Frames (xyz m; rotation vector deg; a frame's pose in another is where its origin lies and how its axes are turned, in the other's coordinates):
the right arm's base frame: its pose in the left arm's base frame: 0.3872 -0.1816 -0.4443 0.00 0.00 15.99
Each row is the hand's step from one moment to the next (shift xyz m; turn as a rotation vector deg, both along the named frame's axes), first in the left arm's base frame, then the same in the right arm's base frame.
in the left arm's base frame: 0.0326 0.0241 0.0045 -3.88 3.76 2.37
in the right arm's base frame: 0.0380 0.0142 0.0045 -2.69 4.68 2.37
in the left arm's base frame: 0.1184 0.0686 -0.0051 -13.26 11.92 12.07
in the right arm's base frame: 0.1327 0.0333 -0.0051 -9.46 15.11 12.07
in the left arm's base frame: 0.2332 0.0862 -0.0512 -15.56 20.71 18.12
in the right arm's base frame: 0.2479 0.0186 -0.0512 -9.25 24.20 18.12
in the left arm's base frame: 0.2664 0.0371 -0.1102 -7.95 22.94 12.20
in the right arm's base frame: 0.2663 -0.0377 -0.1102 -1.32 24.24 12.20
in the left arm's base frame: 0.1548 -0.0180 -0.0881 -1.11 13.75 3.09
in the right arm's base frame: 0.1439 -0.0599 -0.0881 2.72 13.52 3.09
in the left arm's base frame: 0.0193 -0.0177 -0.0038 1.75 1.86 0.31
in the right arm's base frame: 0.0137 -0.0223 -0.0038 2.19 1.31 0.31
